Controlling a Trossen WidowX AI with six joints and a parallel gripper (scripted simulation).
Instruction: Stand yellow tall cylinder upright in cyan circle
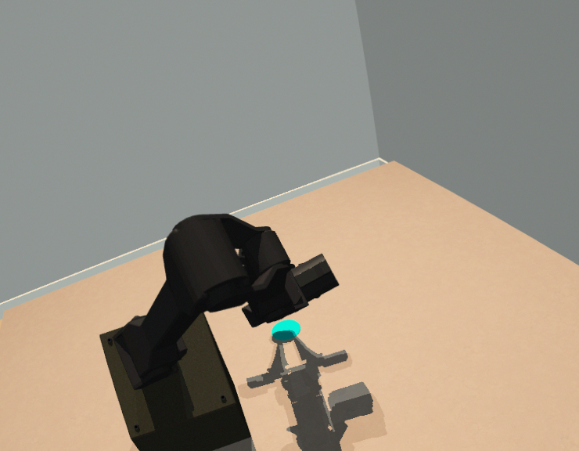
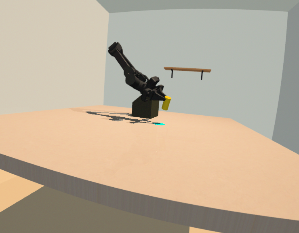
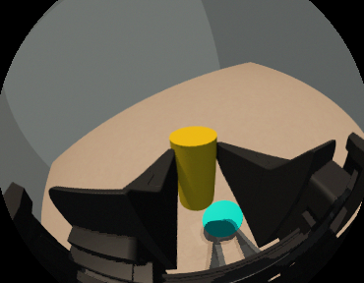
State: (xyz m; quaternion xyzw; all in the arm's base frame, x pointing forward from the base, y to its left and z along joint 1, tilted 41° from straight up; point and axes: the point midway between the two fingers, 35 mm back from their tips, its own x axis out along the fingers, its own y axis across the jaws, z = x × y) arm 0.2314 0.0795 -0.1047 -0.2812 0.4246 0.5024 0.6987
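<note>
My gripper tip is now 13 cm above the cyan circle and 3 cm to the left of it. Round my gripper tip: yellow tall cylinder (2 cm below, 1 cm behind).
</note>
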